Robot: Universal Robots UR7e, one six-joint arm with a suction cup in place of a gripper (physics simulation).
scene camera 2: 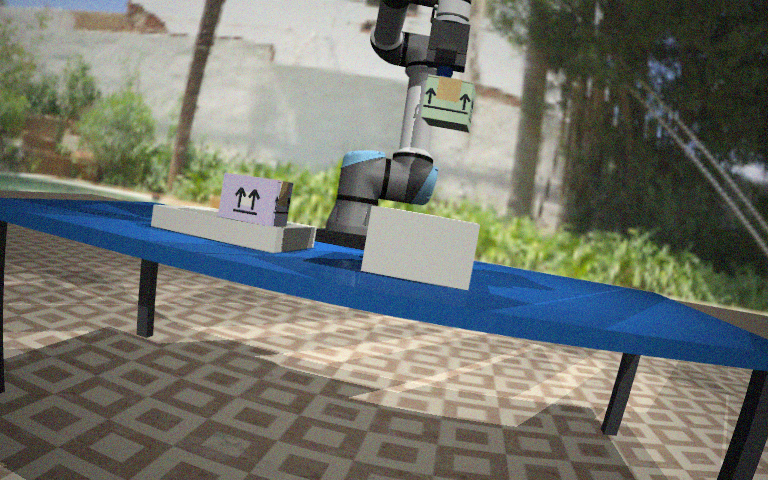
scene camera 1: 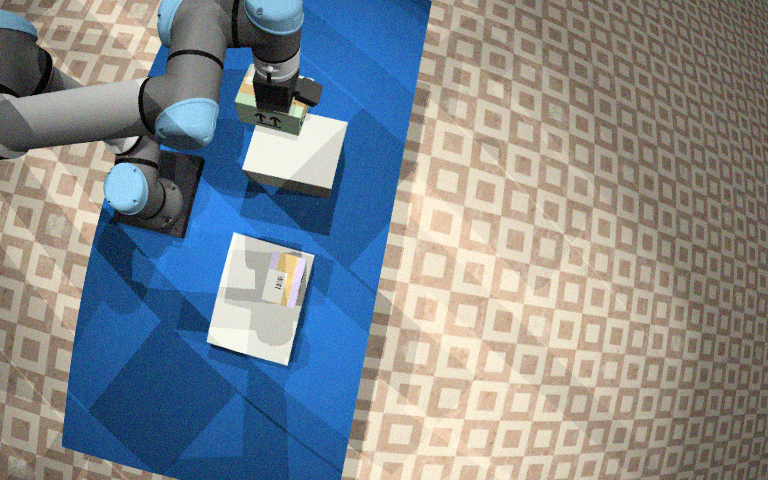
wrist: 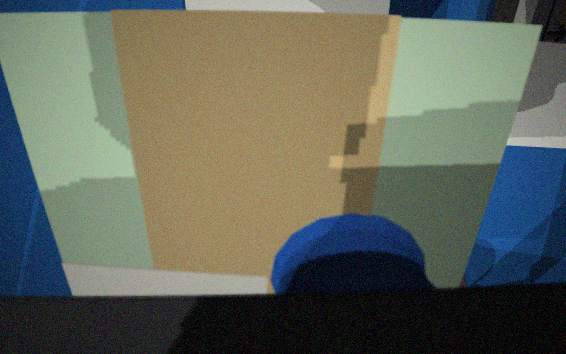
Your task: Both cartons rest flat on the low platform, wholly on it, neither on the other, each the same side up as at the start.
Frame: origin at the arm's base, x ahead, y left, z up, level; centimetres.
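Seen in the pictures: hand at its tool point: (scene camera 2: pixel 442 87) (wrist: pixel 337 247); arm's base at its link origin: (scene camera 2: pixel 352 232) (scene camera 1: pixel 160 204).
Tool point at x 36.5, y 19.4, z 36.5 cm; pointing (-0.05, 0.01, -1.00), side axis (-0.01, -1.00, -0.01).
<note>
Pixels of each thing's middle, then the offset from my tool point to it. Level surfaces: height alone.
- green carton at the middle of its body: (wrist: pixel 271 224) (scene camera 2: pixel 450 104) (scene camera 1: pixel 275 100) dx -1.5, dy +2.1, dz -3.3 cm
- lilac carton at the middle of its body: (scene camera 2: pixel 255 199) (scene camera 1: pixel 285 279) dx +5.9, dy -34.3, dz -30.3 cm
- low white platform at the middle of its body: (scene camera 2: pixel 233 226) (scene camera 1: pixel 260 299) dx -0.9, dy -41.1, dz -37.3 cm
- tall white block at the middle of its body: (wrist: pixel 287 53) (scene camera 2: pixel 425 244) (scene camera 1: pixel 296 151) dx +2.1, dy +1.8, dz -33.7 cm
- blue table at its surface level: dz -39.7 cm
My suction gripper (scene camera 1: pixel 275 97) (scene camera 2: pixel 444 71) (wrist: pixel 350 250) is shut on the green carton (scene camera 1: pixel 287 123) (scene camera 2: pixel 448 107) (wrist: pixel 450 65), with the cup against its taped top. The carton hangs well above the tall white block, with a gap under it in scene camera 2, and its printed arrows point up. The lilac carton (scene camera 1: pixel 292 283) (scene camera 2: pixel 249 198) rests flat on the low white platform (scene camera 1: pixel 249 333) (scene camera 2: pixel 192 223), close to one long edge, arrows up. The cup's contact is hidden by the gripper body in scene camera 1.
The tall white block (scene camera 1: pixel 294 152) (scene camera 2: pixel 419 249) stands on the blue table (scene camera 1: pixel 198 384) (scene camera 2: pixel 538 311), apart from the low platform. The arm's dark base plate (scene camera 1: pixel 192 186) is beside them. The lilac carton stands higher than the low platform's surface around it.
</note>
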